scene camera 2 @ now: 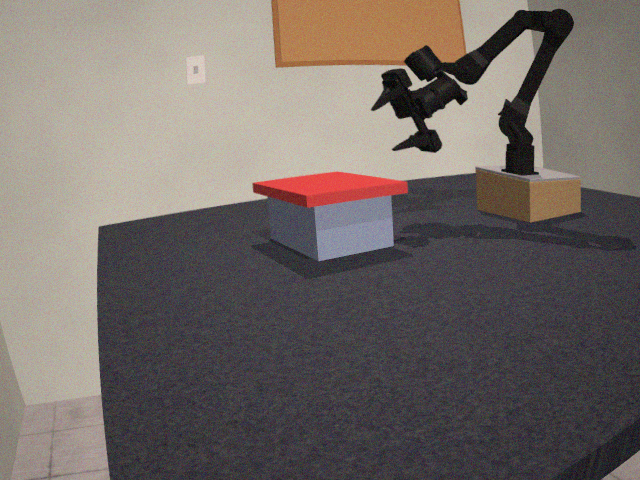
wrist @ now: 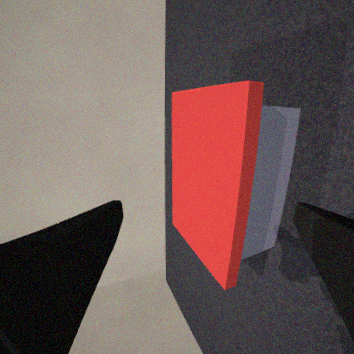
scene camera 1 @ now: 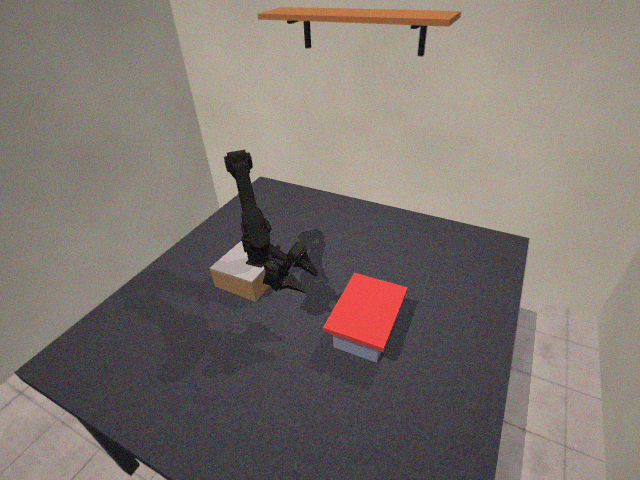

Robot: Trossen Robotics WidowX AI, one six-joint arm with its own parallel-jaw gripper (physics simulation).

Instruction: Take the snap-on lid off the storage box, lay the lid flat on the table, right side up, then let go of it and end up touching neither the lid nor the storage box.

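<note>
The red lid (scene camera 1: 368, 308) (scene camera 2: 333, 187) (wrist: 212, 175) lies flat on top of the storage box and overhangs its sides. The blue-grey storage box (scene camera 1: 356, 348) (scene camera 2: 354, 227) (wrist: 287, 180) stands upright on the dark table (scene camera 1: 258, 403) (scene camera 2: 310, 361) (wrist: 305, 45). My gripper (scene camera 1: 310, 283) (scene camera 2: 382, 129) (wrist: 208, 210) is open and empty. It is in the air between the arm's base and the box, higher than the lid and apart from both lid and box, with its fingers tilted somewhat downward towards the box side.
The arm stands on a wooden base block (scene camera 1: 235, 286) (scene camera 2: 553, 200) with a pale top. A wooden shelf (scene camera 1: 356, 16) is on the wall high above the table. An orange-brown board (scene camera 2: 369, 33) and a white switch plate (scene camera 2: 195, 69) are on the wall in scene camera 2.
</note>
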